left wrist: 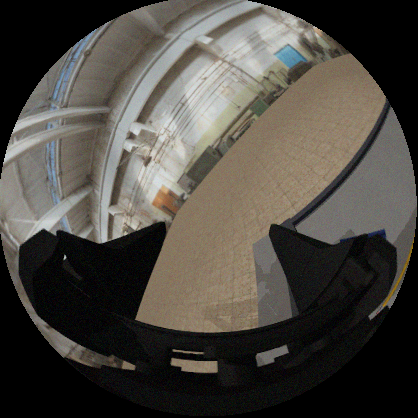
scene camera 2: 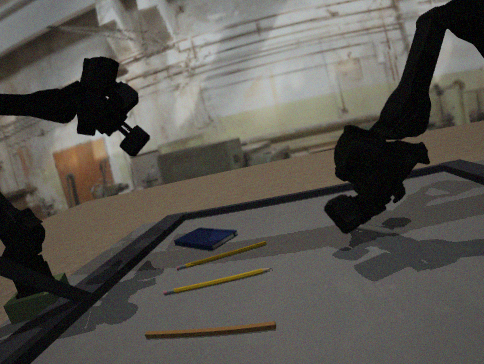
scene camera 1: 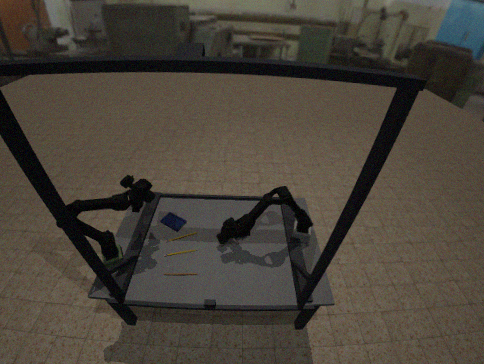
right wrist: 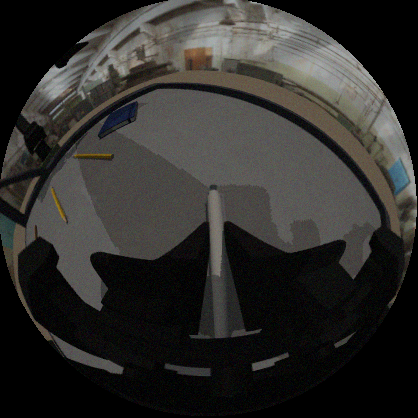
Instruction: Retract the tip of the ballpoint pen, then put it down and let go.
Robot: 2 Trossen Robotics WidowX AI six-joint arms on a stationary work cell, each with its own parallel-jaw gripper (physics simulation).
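Pixels of known places: left gripper, fingertip midpoint: (left wrist: 219,228) (scene camera 2: 123,126); right gripper, fingertip midpoint: (right wrist: 216,226); left arm's base at its link origin: (scene camera 1: 111,253) (right wrist: 46,154); right arm's base at its link origin: (scene camera 1: 302,228).
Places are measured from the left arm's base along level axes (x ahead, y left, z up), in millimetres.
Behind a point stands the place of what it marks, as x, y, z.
The ballpoint pen (right wrist: 215,225) {634, -133, -27} shows in the right wrist view, a slim white barrel with a short dark end pointing away from the gripper. My right gripper (scene camera 1: 223,237) {635, -131, -35} (scene camera 2: 346,219) {635, -131, -35} (right wrist: 216,226) {635, -131, -35} is low over the table, with its two fingers closed in on the barrel from both sides. The near end of the pen runs back between the fingers, and its tip cannot be made out. I cannot tell whether the pen touches the table. My left gripper (left wrist: 219,228) {259, 178, 282} is wide open and empty, raised at the left end of the table.
A blue book (scene camera 1: 173,221) {379, 91, -28} (scene camera 2: 206,238) {380, 71, -28} (right wrist: 119,120) {420, 51, -28} lies toward the back left of the table. Two yellow pencils (scene camera 1: 183,236) {395, -43, -34} (scene camera 2: 220,281) {349, -144, -36} and an orange-brown stick (scene camera 1: 180,274) {294, -264, -34} (scene camera 2: 211,330) {301, -267, -33} lie in front of it. A dark raised frame edges the table (scene camera 1: 240,280) {551, -439, -40}.
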